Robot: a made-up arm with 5 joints. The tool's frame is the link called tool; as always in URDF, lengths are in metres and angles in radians. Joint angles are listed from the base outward. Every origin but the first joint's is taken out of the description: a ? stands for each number. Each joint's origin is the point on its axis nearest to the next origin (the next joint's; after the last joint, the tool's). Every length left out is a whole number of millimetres.
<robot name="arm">
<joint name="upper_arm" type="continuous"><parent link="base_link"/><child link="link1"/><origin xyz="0 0.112 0.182"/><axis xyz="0 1 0"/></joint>
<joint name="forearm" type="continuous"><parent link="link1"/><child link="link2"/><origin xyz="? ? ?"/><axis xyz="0 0 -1"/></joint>
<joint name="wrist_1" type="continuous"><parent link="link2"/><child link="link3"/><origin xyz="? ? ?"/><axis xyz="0 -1 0"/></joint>
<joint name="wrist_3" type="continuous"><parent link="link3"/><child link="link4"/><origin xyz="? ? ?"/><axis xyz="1 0 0"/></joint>
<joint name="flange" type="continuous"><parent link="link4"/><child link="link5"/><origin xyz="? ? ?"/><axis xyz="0 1 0"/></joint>
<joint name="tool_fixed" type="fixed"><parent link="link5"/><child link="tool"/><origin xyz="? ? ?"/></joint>
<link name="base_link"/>
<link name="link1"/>
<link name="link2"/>
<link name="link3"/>
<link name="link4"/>
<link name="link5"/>
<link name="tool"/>
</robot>
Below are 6 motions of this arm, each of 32 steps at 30 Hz.
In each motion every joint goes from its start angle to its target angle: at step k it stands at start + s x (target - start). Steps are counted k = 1, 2, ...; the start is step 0. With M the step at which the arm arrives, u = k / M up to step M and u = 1 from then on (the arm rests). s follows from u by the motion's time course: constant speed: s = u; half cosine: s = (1 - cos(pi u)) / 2; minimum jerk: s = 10 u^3 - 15 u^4 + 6 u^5.
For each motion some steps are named. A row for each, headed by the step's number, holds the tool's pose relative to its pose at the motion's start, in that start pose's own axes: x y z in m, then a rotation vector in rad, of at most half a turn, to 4 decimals.
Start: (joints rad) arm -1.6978 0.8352 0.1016 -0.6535 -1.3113
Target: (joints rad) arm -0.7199 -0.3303 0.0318 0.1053 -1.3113
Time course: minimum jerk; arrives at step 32
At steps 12, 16, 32:
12: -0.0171 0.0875 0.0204 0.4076 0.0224 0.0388
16: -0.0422 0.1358 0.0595 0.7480 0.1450 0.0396
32: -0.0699 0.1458 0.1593 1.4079 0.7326 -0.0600

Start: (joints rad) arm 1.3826 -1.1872 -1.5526 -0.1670 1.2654
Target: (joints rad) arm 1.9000 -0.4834 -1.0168 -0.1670 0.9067
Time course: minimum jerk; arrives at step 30
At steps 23, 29, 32:
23: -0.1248 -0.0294 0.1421 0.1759 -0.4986 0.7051
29: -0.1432 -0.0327 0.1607 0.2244 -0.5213 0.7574
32: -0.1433 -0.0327 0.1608 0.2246 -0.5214 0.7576

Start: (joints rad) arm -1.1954 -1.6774 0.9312 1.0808 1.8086
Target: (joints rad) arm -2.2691 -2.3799 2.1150 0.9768 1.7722
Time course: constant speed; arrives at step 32
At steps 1, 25, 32:
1: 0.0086 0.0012 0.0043 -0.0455 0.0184 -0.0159
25: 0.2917 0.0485 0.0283 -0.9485 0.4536 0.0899
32: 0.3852 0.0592 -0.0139 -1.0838 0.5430 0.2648

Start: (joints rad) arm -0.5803 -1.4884 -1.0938 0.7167 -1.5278
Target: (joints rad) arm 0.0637 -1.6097 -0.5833 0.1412 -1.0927
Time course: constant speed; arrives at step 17
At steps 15, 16, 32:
15: 0.0650 -0.1416 -0.0997 0.5753 0.2182 0.3433
16: 0.0680 -0.1474 -0.1111 0.6046 0.2176 0.3612
32: 0.0709 -0.1526 -0.1228 0.6324 0.2155 0.3780

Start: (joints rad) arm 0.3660 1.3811 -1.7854 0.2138 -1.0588
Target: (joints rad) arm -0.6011 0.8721 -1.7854 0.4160 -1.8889
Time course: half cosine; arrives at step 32
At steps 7, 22, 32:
7: -0.0043 -0.0685 0.0083 0.0601 -0.0967 0.0931
22: 0.0972 -0.4211 -0.0430 0.5897 -0.7134 0.4941
32: 0.1674 -0.5035 -0.0884 0.8299 -0.9243 0.5570

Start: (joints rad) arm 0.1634 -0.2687 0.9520 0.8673 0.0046
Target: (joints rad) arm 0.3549 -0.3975 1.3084 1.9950 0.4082
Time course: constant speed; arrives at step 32
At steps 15, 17, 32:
15: 0.0030 0.0693 0.0538 0.5836 0.1558 0.1366
17: 0.0022 0.0741 0.0647 0.6597 0.1766 0.1642
32: -0.0086 0.0676 0.1561 1.2088 0.3186 0.4428

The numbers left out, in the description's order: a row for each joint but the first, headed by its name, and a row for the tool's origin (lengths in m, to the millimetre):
forearm: 0.118 0 0.422
wrist_1: -0.026 0.08 0
wrist_3: -0.031 0 -0.161
flange: 0 0.063 -0.105
tool: -0.029 0 -0.096

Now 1 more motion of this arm.
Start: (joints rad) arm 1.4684 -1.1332 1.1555 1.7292 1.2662
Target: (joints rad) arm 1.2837 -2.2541 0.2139 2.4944 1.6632
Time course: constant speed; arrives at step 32
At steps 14, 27, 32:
14: -0.0652 0.1418 -0.0205 0.6257 0.3765 0.5622
27: -0.1443 0.1944 0.0365 1.2428 0.6639 0.9774
32: -0.1653 0.1944 0.0685 1.4949 0.7409 1.0905

